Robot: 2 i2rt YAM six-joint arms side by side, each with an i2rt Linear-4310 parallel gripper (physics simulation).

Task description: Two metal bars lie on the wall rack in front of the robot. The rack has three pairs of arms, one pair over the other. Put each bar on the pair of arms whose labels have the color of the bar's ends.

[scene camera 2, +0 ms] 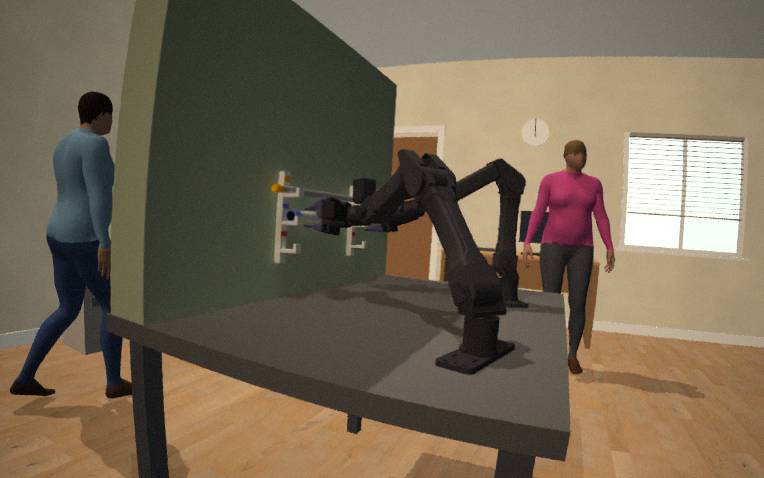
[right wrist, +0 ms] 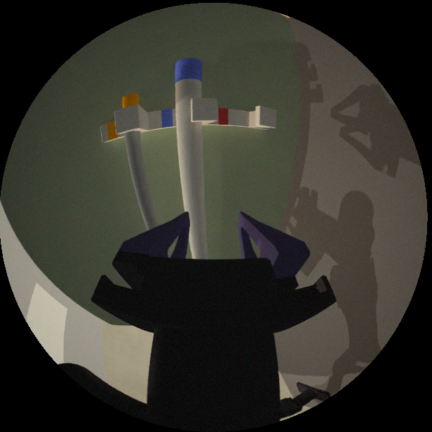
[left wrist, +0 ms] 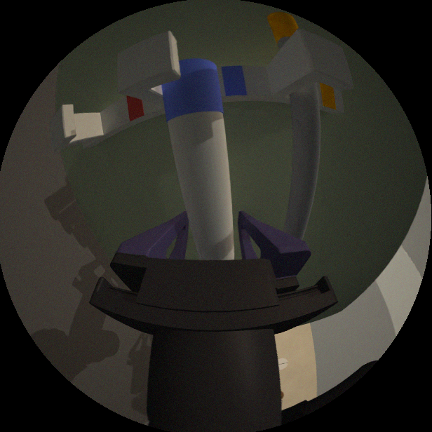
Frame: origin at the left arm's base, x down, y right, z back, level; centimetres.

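Seen in the pictures: left arm's base at its link origin: point(scene camera 2: 478, 356); right arm's base at its link origin: point(scene camera 2: 506, 301).
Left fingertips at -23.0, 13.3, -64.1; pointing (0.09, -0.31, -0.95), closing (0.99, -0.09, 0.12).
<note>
Pixels of each thing's top centre, then the offset from my left fingertips to it, as dx, dy, dz. Level surfaces: height alone.
- thick pale bar with blue ends, top centre: point(scene camera 2: 335, 213) -1.9, +13.2, -0.5
- thinner grey bar with orange ends, top centre: point(scene camera 2: 326, 192) -8.3, +8.2, -0.3
- white rack upright at its top centre: point(scene camera 2: 292, 171) -12.3, -10.1, +5.2
- grey table at its surface level: dx +23.0
A thick pale bar with blue ends point(scene camera 2: 305, 215) point(left wrist: 202, 165) point(right wrist: 190, 145) lies on the middle arms, beside the blue labels point(left wrist: 234, 81) point(right wrist: 167, 118). A thinner grey bar with orange ends point(scene camera 2: 323, 193) point(left wrist: 305, 150) point(right wrist: 139, 165) lies on the top arms, by the orange labels point(left wrist: 327, 96) point(right wrist: 112, 130). The lowest arms, by the red labels point(left wrist: 135, 108) point(right wrist: 223, 116), carry no bar. My left gripper point(left wrist: 212, 216) is partly open and empty, its fingers on either side of the blue-ended bar's line. My right gripper point(right wrist: 213, 217) is also partly open and empty, with that bar's line nearer its left-hand finger in the picture.
The white rack upright point(scene camera 2: 278, 242) is fixed to the dark green wall panel point(scene camera 2: 236, 112), which stands at the edge of the grey table point(scene camera 2: 315, 338). The two arms are close together in scene camera 2. One person point(scene camera 2: 571, 208) stands behind the table, another point(scene camera 2: 81, 186) beyond the panel.
</note>
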